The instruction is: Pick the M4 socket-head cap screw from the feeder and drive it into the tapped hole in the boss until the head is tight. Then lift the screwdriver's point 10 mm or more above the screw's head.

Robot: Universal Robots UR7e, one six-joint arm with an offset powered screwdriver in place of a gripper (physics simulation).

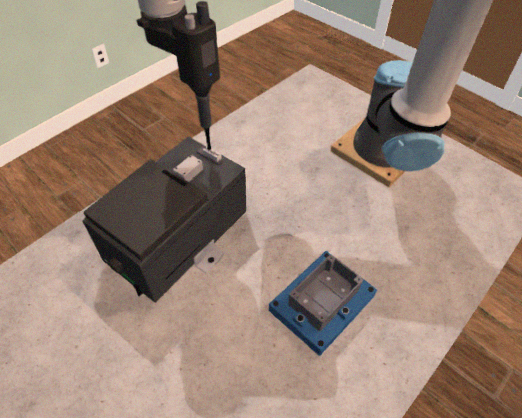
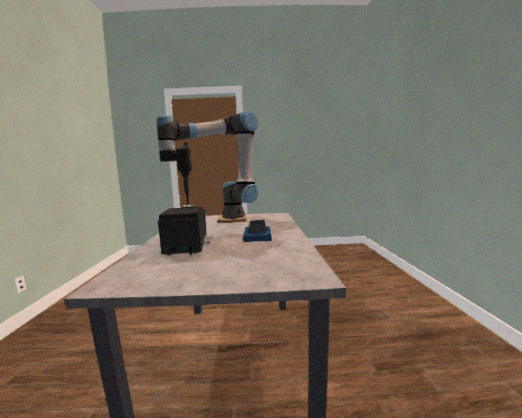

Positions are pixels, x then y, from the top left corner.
Labels:
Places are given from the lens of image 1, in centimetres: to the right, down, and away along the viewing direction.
black feeder [image 1: 217,181]: -8, -5, 83

